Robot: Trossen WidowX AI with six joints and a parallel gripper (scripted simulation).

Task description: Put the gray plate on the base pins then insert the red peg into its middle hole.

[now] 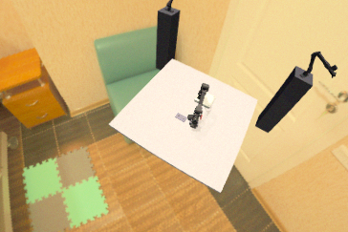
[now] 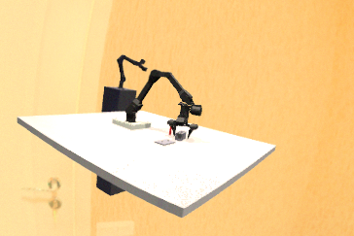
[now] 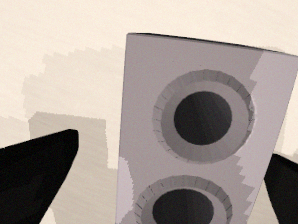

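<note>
Right now my gripper tip is 3 cm below the gray plate. Round my gripper tip: gray base (16 cm to the right).
</note>
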